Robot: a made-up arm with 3 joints. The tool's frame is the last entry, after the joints. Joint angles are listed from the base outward.
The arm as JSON. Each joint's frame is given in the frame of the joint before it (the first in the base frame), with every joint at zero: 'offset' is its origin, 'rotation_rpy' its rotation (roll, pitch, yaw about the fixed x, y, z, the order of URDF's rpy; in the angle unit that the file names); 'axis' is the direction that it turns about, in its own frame. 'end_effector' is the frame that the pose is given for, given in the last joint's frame.
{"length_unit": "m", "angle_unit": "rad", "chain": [
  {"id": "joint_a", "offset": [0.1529, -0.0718, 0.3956], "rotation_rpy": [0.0, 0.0, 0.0], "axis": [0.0, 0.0, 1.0]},
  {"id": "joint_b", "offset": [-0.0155, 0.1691, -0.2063], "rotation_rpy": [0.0, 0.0, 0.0], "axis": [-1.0, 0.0, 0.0]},
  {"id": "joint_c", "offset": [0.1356, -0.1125, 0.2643], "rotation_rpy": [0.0, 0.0, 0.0], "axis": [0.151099, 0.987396, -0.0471]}
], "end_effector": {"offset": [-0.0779, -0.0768, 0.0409], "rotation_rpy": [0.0, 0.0, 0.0]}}
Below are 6 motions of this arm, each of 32 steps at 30 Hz.
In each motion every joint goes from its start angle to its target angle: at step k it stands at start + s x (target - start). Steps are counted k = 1, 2, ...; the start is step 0. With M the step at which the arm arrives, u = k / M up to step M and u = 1 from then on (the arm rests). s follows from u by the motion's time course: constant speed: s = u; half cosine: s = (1 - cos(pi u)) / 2; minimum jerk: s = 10 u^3 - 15 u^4 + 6 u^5.
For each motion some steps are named. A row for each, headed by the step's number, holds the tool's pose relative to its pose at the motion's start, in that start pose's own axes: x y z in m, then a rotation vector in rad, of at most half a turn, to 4 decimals.
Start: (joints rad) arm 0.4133 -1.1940 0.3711
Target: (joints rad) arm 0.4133 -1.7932 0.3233
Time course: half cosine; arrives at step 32
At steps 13, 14, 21, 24, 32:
13: 0.0169 -0.0667 -0.0418 0.1966 -0.0111 0.0752
14: 0.0195 -0.0749 -0.0483 0.2230 -0.0126 0.0850
21: 0.0399 -0.1258 -0.1002 0.4089 -0.0229 0.1521
24: 0.0478 -0.1410 -0.1206 0.4749 -0.0265 0.1751
32: 0.0582 -0.1576 -0.1474 0.5571 -0.0309 0.2032

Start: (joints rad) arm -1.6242 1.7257 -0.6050
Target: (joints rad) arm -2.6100 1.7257 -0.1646
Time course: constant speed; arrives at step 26
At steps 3, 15, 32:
3: 0.0413 0.0015 -0.0314 0.0228 0.1605 0.0208
15: 0.1679 0.0218 -0.2003 0.0994 0.8044 0.1042
32: 0.2087 0.0593 -0.3957 0.1476 1.3965 0.1830

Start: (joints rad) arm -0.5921 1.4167 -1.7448
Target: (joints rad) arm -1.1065 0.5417 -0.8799
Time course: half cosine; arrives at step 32
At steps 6, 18, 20, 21, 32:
6: -0.0206 -0.0089 -0.0070 0.0040 0.1240 -0.0709
18: -0.1483 -0.0486 -0.0173 0.0587 0.8484 -0.5307
20: -0.1713 -0.0532 -0.0132 0.0742 0.9712 -0.6225
21: -0.1820 -0.0551 -0.0106 0.0822 1.0278 -0.6669
32: -0.2438 -0.0622 0.0133 0.1386 1.3407 -0.9485

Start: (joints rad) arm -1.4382 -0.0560 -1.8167
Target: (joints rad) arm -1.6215 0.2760 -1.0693
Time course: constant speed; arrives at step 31
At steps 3, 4, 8, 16, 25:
3: 0.0102 0.0033 0.0042 -0.0004 0.0700 0.0315
4: 0.0136 0.0045 0.0055 -0.0011 0.0936 0.0418
8: 0.0275 0.0098 0.0103 -0.0064 0.1886 0.0823
16: 0.0555 0.0236 0.0178 -0.0295 0.3826 0.1581
25: 0.0866 0.0438 0.0220 -0.0750 0.6060 0.2335

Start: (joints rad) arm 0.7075 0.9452 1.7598
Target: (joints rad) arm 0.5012 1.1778 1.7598
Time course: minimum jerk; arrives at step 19
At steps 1, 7, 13, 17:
1: 0.0000 0.0001 0.0001 0.0002 0.0001 -0.0003
7: -0.0056 0.0192 0.0133 0.0457 0.0273 -0.0627
13: -0.0111 0.0598 0.0477 0.1329 0.0907 -0.1957
17: -0.0110 0.0725 0.0604 0.1581 0.1127 -0.2385

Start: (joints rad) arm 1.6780 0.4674 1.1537
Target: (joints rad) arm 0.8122 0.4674 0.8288
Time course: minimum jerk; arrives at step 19
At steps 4, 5, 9, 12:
4: 0.0051 -0.0051 0.0058 0.0442 -0.0014 -0.0246
5: 0.0091 -0.0093 0.0100 0.0781 -0.0025 -0.0443
9: 0.0342 -0.0402 0.0319 0.2890 -0.0075 -0.1851
12: 0.0540 -0.0709 0.0429 0.4569 -0.0070 -0.3228

